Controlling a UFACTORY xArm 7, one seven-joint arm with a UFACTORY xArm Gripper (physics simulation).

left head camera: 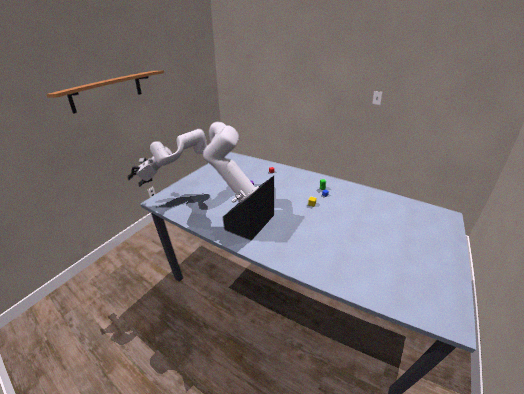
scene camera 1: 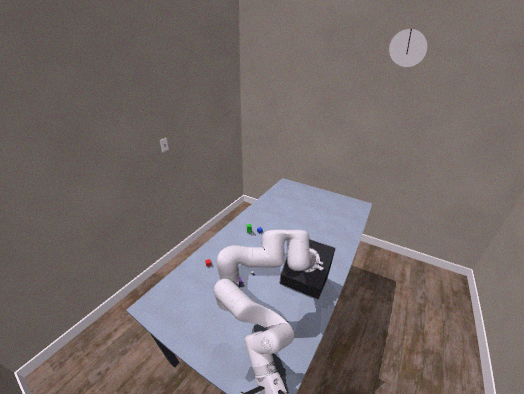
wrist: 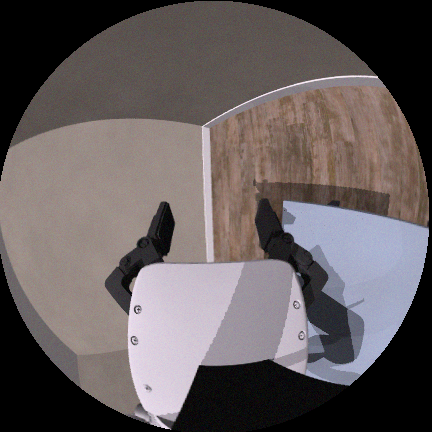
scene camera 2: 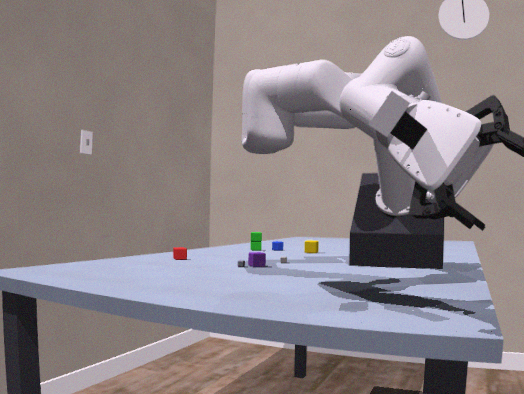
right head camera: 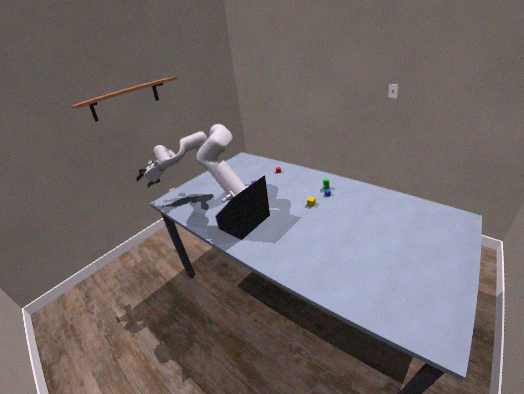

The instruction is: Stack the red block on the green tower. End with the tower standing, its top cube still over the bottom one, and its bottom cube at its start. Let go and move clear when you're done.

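Places are measured from the arm's base along level axes (x right, y up, z back), in centimetres.
Pixels of known places: gripper, fingertip midpoint: [left head camera: 133, 181] [wrist: 213, 210] [scene camera 2: 505, 189] [right head camera: 142, 182]; arm's base, origin of the base link: [left head camera: 249, 195] [scene camera 2: 399, 199] [right head camera: 240, 195].
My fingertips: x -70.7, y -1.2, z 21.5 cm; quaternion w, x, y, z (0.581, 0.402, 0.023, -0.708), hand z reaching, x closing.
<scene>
For each thing: its top centre in the pictures, then the offset to it from my fingertips.
- red block, middle of its top: [scene camera 2: 180, 248] [scene camera 1: 208, 261] [right head camera: 278, 167] [left head camera: 271, 168] dx +51.0, dy -12.7, dz -76.3 cm
- green tower, middle of its top: [scene camera 2: 256, 232] [right head camera: 326, 179] [left head camera: 323, 180] [scene camera 1: 249, 225] dx +90.6, dy -9.7, dz -72.7 cm
- blue block, middle of its top: [scene camera 2: 277, 241] [right head camera: 327, 190] [left head camera: 325, 191] [scene camera 1: 259, 228] dx +94.9, dy -12.9, dz -66.5 cm
- yellow block, middle of its top: [scene camera 2: 311, 240] [right head camera: 311, 198] [left head camera: 312, 198] dx +91.8, dy -11.9, dz -53.1 cm
- purple block, middle of its top: [scene camera 2: 257, 252] dx +49.5, dy -12.5, dz -52.4 cm
The red block [left head camera: 271, 170] [right head camera: 278, 170] [scene camera 1: 208, 262] [scene camera 2: 180, 253] lies alone on the table. The green tower [left head camera: 323, 184] [right head camera: 326, 183] [scene camera 1: 249, 228] [scene camera 2: 256, 241] stands upright, two cubes high, with its top cube over the bottom one. My gripper [left head camera: 134, 179] [right head camera: 143, 180] [wrist: 213, 210] is wide open and empty. It is raised at the table's end, turned away from the blocks and far from both the red block and the tower. The blocks do not show in the wrist view.
A blue block [left head camera: 325, 193] [right head camera: 327, 193] [scene camera 1: 260, 230] [scene camera 2: 277, 246] is close beside the tower. A yellow block [left head camera: 312, 201] [right head camera: 311, 201] [scene camera 2: 311, 246] lies near it. A purple block [scene camera 2: 257, 259] lies between two tiny cubes, dark [scene camera 2: 241, 263] and pale [scene camera 2: 284, 260]. The black base [scene camera 1: 301, 285] [scene camera 2: 395, 250] carries the arm.
</scene>
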